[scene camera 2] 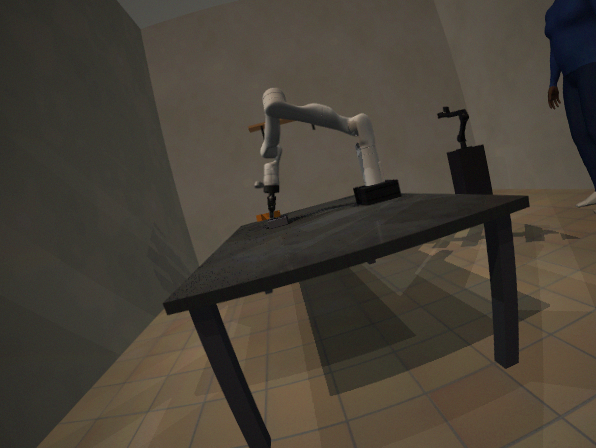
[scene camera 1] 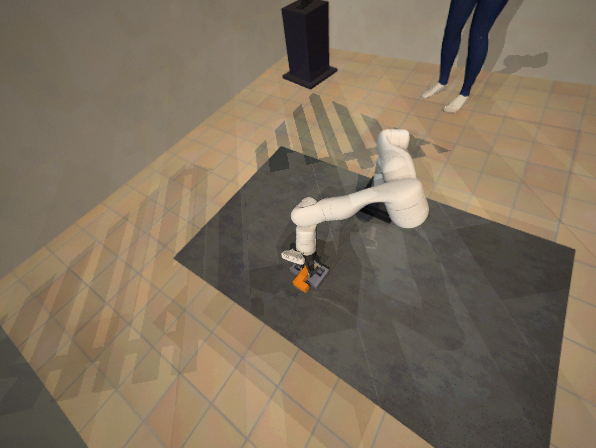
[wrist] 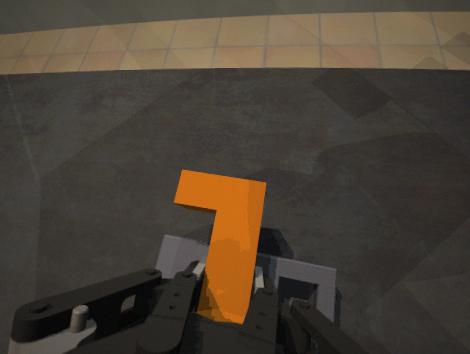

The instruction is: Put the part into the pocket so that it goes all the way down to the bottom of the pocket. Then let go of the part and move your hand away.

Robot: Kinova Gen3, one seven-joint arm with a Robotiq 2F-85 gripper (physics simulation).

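Places are measured from the arm's base along level axes (x right, y up, z back), in centimetres.
Where they show: gripper, fingertip midpoint: (scene camera 2: pixel 272 218) (scene camera 1: pixel 306 274) (wrist: pixel 230 273); arm's base at its link origin: (scene camera 2: pixel 374 183).
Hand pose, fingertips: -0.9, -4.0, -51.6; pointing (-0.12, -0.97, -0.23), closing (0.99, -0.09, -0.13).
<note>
Things, the pixels of their top centre, and the offset from my fingertips, as dx, dy, dz. Level surfaces: height alone.
- orange L-shaped piece at its top centre: (wrist: pixel 203 257) (scene camera 1: pixel 306 274) (scene camera 2: pixel 267 212) -1.5, +3.8, -0.9
- grey block at its top centre: (wrist: pixel 233 314) (scene camera 1: pixel 309 268) (scene camera 2: pixel 277 217) +1.0, -0.3, +2.6
- dark table at its surface level: dy -3.9
The part is an orange L-shaped piece (scene camera 1: pixel 301 282) (scene camera 2: pixel 261 218) (wrist: pixel 232 235). My gripper (scene camera 1: pixel 310 271) (scene camera 2: pixel 271 215) (wrist: pixel 230 273) is shut on its long arm. The pocket is in a grey block (scene camera 1: pixel 321 278) (scene camera 2: pixel 278 223) (wrist: pixel 326 296) on the table. The part is over the block. In the wrist view its bent end reaches out past the block's upper edge, with the short leg pointing left. A dark recess shows at the block's right side. The part and fingers hide much of the pocket. The exact height of the part above the block cannot be told.
The block stands on a dark table (scene camera 1: pixel 425 325) (scene camera 2: pixel 350 225) (wrist: pixel 125 125), near one edge. The arm's black base (scene camera 2: pixel 377 192) is at the table's back. Beyond the table are a dark pedestal (scene camera 1: pixel 306 45) (scene camera 2: pixel 470 170) and a standing person (scene camera 1: pixel 477 45) (scene camera 2: pixel 575 45).
</note>
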